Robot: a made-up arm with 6 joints. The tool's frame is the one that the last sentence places.
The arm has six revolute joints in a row. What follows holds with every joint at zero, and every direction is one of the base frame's.
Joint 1 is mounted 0.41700 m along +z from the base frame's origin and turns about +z.
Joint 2 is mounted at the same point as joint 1 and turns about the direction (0, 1, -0.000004).
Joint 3 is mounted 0.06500 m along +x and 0.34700 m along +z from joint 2 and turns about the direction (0, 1, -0.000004).
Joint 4 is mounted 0.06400 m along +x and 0.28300 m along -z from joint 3 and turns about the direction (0, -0.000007, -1).
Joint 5 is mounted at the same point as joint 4 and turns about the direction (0, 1, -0.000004).
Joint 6 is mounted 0.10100 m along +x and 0.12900 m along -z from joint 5 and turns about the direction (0, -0.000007, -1).
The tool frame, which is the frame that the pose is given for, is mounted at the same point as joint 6; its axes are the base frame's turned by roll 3.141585, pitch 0.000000 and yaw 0.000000 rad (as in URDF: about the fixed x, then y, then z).
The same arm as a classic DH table. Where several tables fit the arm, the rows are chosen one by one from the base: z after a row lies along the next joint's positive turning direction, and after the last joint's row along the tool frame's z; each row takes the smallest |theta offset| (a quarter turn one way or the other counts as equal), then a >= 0, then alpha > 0; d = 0 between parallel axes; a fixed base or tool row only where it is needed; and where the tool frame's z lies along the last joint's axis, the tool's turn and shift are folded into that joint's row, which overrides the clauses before.
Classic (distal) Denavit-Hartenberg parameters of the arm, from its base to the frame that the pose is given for. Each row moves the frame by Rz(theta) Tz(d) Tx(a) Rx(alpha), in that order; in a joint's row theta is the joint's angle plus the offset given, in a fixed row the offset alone. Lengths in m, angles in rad.
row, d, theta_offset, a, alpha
joint 1, 0.417, 0, 0, -1.5708
joint 2, 0, -1.3856, 0.353, 0
joint 3, 0, 1.3856, 0.064, -1.5708
joint 4, 0.283, 0, 0, 1.5708
joint 5, 0, 0, 0.101, -1.5708
joint 6, 0.129, 0, 0, 0

